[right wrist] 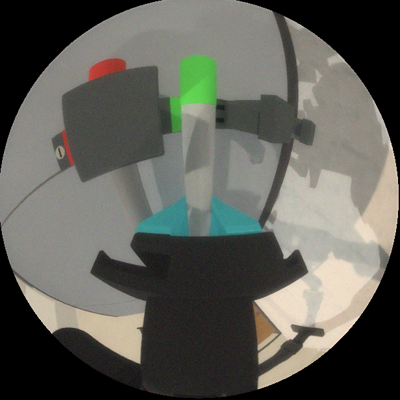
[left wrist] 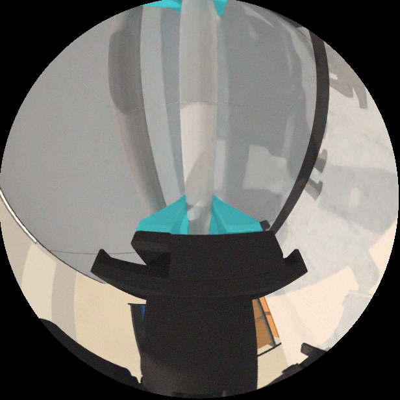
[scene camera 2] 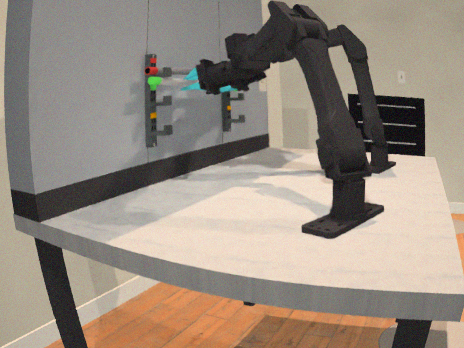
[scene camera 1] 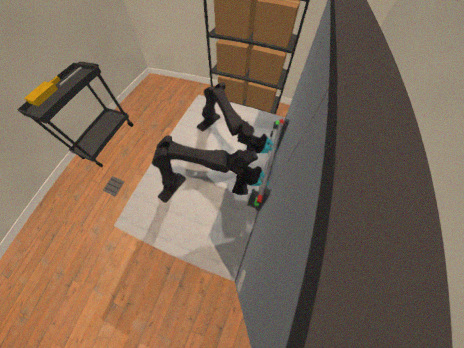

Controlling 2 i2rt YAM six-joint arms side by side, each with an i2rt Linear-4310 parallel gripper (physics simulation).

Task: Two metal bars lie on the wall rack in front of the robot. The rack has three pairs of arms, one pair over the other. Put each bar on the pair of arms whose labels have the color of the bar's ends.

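Seen in the pictures: left gripper, fingertip midpoint: (scene camera 2: 180, 86) (scene camera 1: 276, 150); right gripper, fingertip midpoint: (scene camera 1: 267, 184); left arm's base at its link origin: (scene camera 2: 347, 220) (scene camera 1: 208, 122); right arm's base at its link origin: (scene camera 2: 379, 168) (scene camera 1: 172, 187).
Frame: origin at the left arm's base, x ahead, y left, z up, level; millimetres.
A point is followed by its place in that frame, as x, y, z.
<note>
The green-ended bar (scene camera 2: 155, 81) @[479, 88, 269] (left wrist: 199, 125) (right wrist: 198, 80) is level, in front of the rack's green label (right wrist: 176, 114), below the top arms and a little above the middle arms. My left gripper (scene camera 1: 268, 145) @[586, -61, 258] (scene camera 2: 187, 83) @[586, -61, 258] (left wrist: 198, 196) is shut on it. My right gripper (scene camera 1: 260, 178) (scene camera 2: 228, 88) (right wrist: 198, 197) is also shut on it, nearer the end seen in the right wrist view. The red-ended bar (scene camera 2: 151, 71) @[500, 88, 298] (left wrist: 127, 65) (right wrist: 107, 69) lies on the top pair, by the red label (scene camera 2: 153, 60) @[536, 61, 332]. How far the green-ended bar stands from the post is unclear.
The rack's near post (scene camera 2: 151, 137) @[533, 71, 126] is on the grey wall panel (scene camera 2: 90, 100) @[478, 270, 238]. Its bottom arm (scene camera 2: 166, 130) @[486, 53, 143] and middle arm (scene camera 2: 165, 101) @[486, 55, 216] stick out, with an orange label (scene camera 2: 153, 115) @[537, 61, 182] between them. A cart (scene camera 1: 100, 132) and a box shelf (scene camera 1: 250, 77) stand beyond the table.
</note>
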